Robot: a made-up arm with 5 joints.
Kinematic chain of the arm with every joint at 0, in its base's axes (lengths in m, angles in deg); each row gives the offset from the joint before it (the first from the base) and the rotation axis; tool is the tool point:
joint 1: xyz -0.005 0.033 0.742 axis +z
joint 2: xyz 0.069 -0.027 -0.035 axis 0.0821 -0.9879 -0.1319
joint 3: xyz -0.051 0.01 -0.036 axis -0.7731 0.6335 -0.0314
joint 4: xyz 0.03 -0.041 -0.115 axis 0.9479 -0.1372 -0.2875
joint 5: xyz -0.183 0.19 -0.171 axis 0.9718 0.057 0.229
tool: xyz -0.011 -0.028 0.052
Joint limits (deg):
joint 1: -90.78..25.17
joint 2: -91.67..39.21
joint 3: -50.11..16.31
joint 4: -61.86..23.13
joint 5: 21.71..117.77
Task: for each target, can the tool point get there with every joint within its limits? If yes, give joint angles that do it. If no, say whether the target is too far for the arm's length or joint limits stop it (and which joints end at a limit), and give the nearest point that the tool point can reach.
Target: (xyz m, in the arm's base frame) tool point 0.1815 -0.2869 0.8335
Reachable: no: joint limits stop it (at a limit: joint 1, joint 2, joint 3, joint 4) | nearest point 0.0260 -0.2799 0.9685 | short by 0.206 m
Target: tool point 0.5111 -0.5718 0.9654
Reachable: no: too far | nearest point 0.0181 -0.3094 0.9730 | short by 0.559 m
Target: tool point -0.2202 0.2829 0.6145
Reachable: yes | joints -33.46 -50.27 -3.60 8.96 106.37
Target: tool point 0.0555 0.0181 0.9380
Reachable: no: joint limits stop it (at a limit: joint 1, joint 2, joint 3, joint 4, joint 5) | nearest point 0.0400 0.2120 0.9341 | short by 0.195 m
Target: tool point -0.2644 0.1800 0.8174
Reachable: yes | joints -30.05 -76.72 -9.64 -13.43 31.53
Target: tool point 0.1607 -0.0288 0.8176
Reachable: no: joint limits stop it (at a limit: joint 1, joint 2, joint 3, joint 4, joint 5) | nearest point 0.2031 0.1419 0.8299 | short by 0.176 m
